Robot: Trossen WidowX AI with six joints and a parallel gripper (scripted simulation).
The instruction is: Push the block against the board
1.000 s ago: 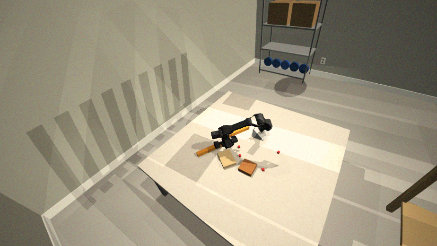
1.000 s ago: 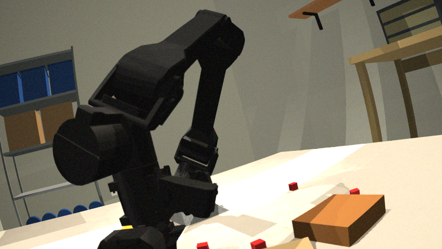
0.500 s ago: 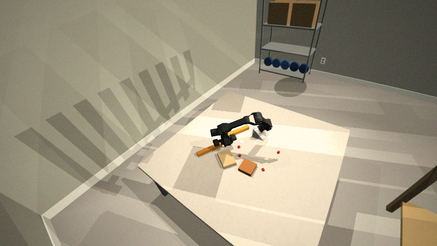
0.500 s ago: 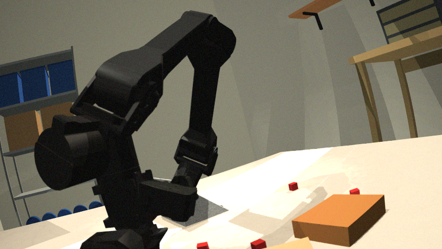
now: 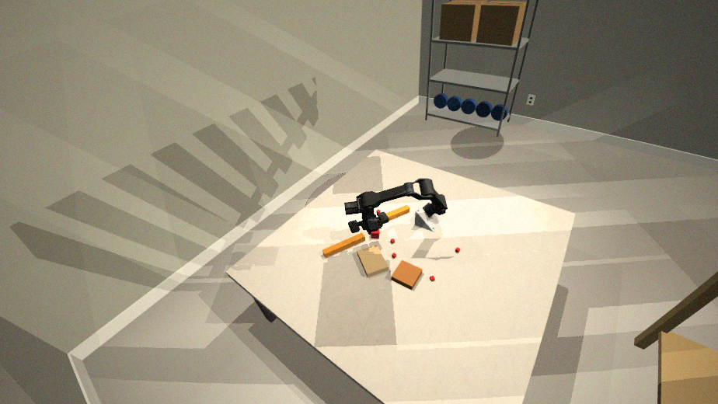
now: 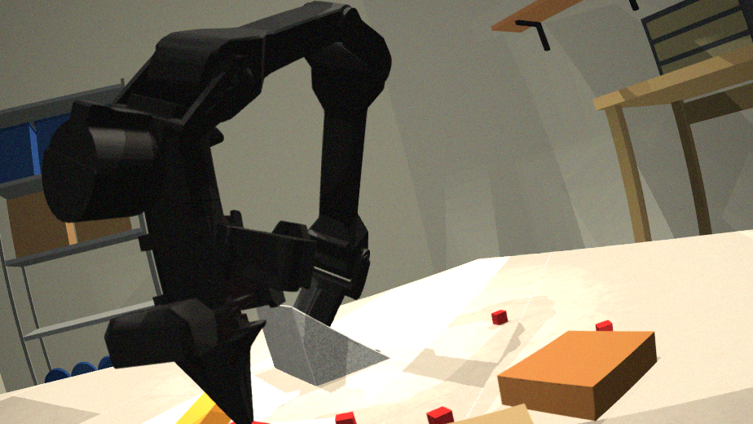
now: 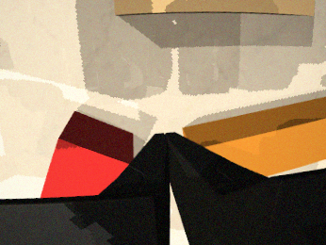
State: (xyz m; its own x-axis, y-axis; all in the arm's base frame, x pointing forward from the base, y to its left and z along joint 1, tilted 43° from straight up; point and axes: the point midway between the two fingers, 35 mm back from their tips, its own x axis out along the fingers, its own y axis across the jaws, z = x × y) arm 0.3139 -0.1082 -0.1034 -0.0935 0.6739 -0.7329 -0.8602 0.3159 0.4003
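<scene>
Right now the red cube is 5 cm behind my gripper tip, 1 cm to the right of it and 4 cm below it. Round my gripper tip: tan square block (9 cm ahead, 9 cm to the left, 5 cm below); orange-brown square block (6 cm ahead, 26 cm to the left, 5 cm below).
</scene>
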